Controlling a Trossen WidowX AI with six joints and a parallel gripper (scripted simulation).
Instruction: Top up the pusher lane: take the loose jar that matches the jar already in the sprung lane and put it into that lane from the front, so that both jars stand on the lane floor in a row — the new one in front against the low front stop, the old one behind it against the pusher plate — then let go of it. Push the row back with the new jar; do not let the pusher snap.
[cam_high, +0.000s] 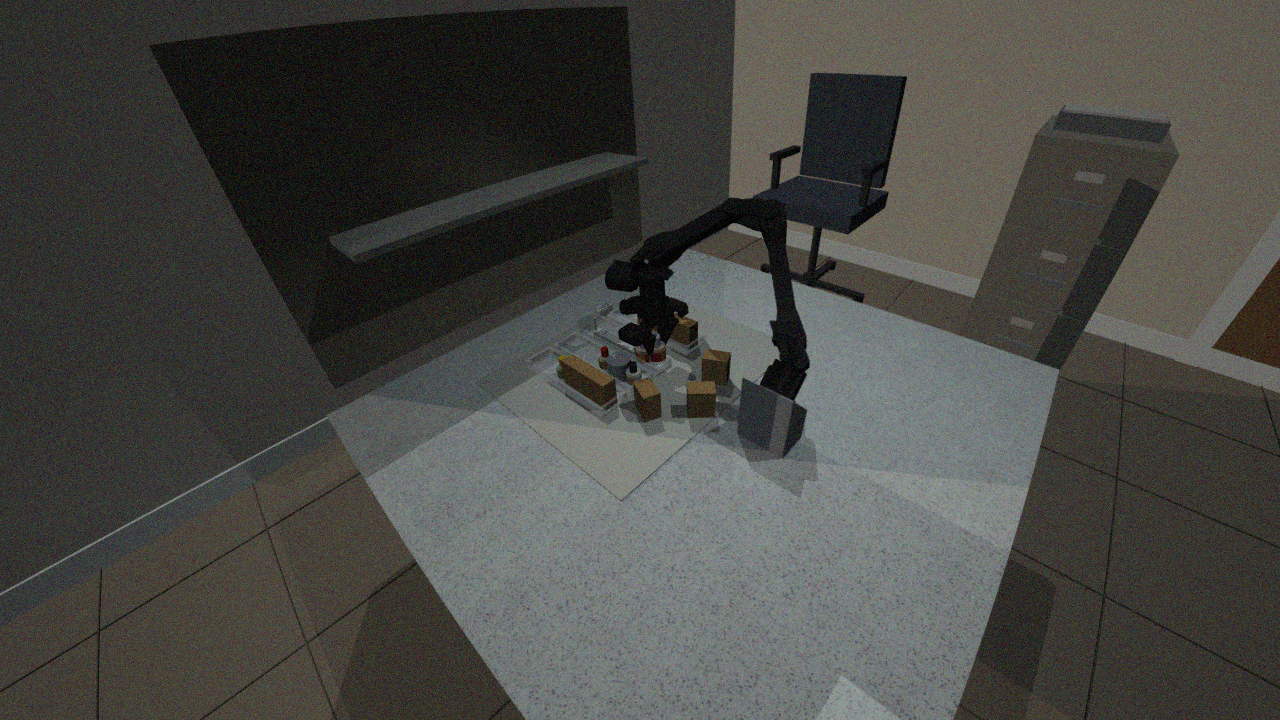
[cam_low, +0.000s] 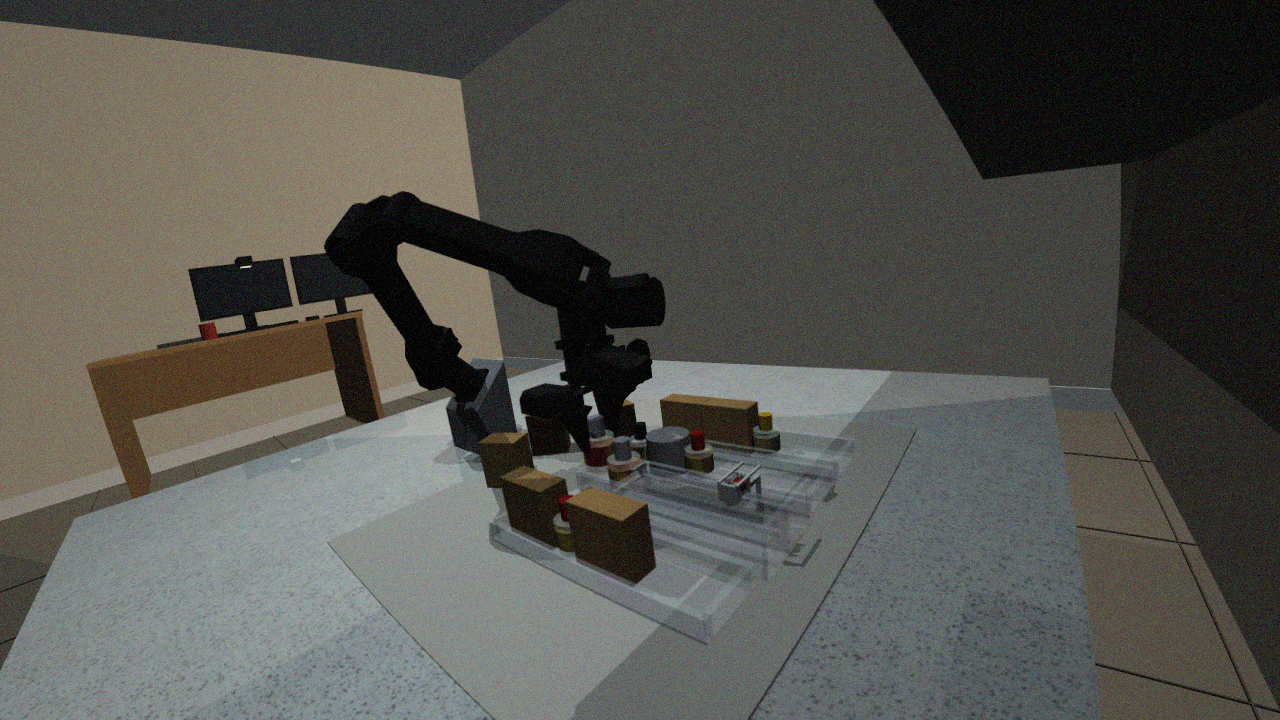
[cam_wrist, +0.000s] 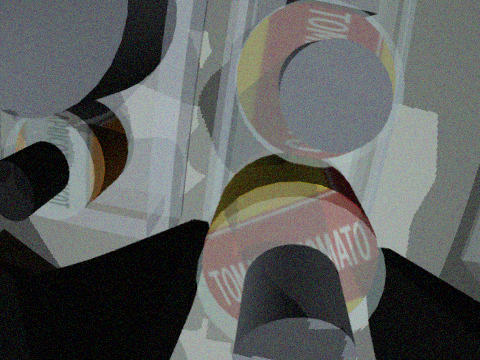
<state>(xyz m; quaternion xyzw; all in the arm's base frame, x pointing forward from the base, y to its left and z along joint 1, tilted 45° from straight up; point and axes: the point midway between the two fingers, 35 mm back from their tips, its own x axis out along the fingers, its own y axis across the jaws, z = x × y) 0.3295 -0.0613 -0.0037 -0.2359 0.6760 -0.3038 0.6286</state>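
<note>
The wide grey can lies 60 mm ahead of my gripper tip, 80 mm to the left of it and 30 mm below it. Round my gripper tip: clear-walled lane 150 mm ahead, 40 mm to the right, 40 mm below.
</note>
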